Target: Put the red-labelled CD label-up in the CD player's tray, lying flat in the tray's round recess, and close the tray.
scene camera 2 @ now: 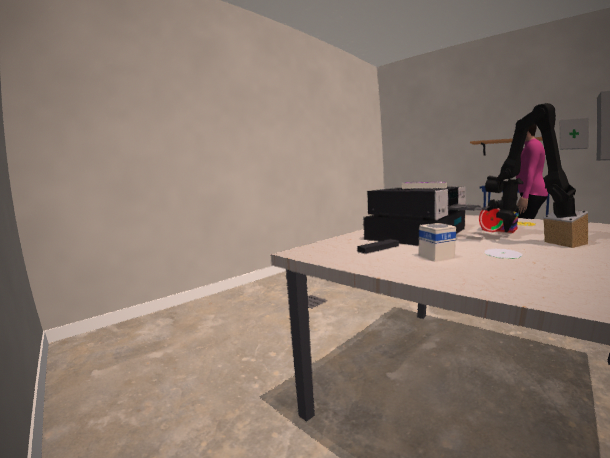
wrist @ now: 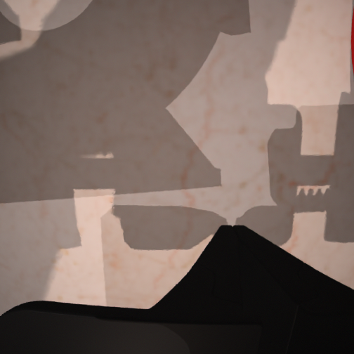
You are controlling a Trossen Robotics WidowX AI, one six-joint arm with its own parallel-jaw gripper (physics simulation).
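Frame: origin at the arm's base, x left, y back, z up, level; millimetres.
Where they show: gripper, fingertip midpoint: (scene camera 2: 506,232); arm's base, origin of the base link: (scene camera 2: 565,214).
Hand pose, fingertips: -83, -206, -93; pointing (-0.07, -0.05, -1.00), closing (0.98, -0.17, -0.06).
Note:
Each offset is from my fingertips to the top centre of the thing, as dx, dy, dz. "spot": to the spot under its first point. Level surfaces: height alone.
The red-labelled CD @[-78, -65, +100] (scene camera 2: 486,219) stands upright on its edge, with a green arc on its face, against a block of coloured stripes at the table's back; a sliver of its red edge (wrist: 352,47) shows at the right border of the wrist view. My gripper (scene camera 2: 507,228) (wrist: 230,236) is shut with nothing between its fingertips. It points down, low over the table, and overlaps the CD's right side in the scene view. A thin dark tray @[+108, -183, +115] (scene camera 2: 466,207) sticks out to the right of the stacked black players @[spot: +310, -365, +139] (scene camera 2: 400,202). Its recess cannot be made out.
A white disc @[+312, -3, -14] (scene camera 2: 503,254) lies on the table @[dz -15] (scene camera 2: 400,270) near a tin with a blue band @[+432, -198, +81] (scene camera 2: 437,246). A black remote @[+412, -407, +5] (scene camera 2: 378,246) lies left of the tin. A brown block (scene camera 2: 565,232) stands by the arm's base. A person in pink (scene camera 2: 535,170) stands behind the table.

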